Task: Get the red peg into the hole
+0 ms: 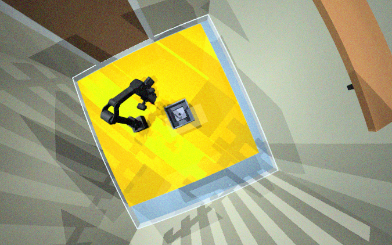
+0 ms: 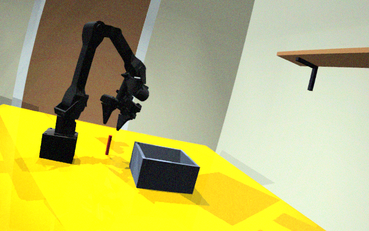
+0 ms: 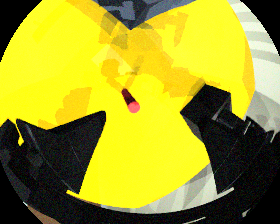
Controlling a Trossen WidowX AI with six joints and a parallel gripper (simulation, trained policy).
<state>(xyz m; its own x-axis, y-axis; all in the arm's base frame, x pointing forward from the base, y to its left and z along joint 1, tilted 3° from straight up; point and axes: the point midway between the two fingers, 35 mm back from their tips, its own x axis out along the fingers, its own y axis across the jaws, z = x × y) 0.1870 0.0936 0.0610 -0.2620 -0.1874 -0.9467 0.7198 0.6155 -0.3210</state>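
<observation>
My gripper tip is now 70 mm above the red peg, 10 mm to the right of it and 10 mm short of it. Round my gripper tip: grey box: 190 mm to the right, 160 mm ahead, 90 mm below; then plate: 190 mm to the right, 160 mm ahead, 70 mm below.
</observation>
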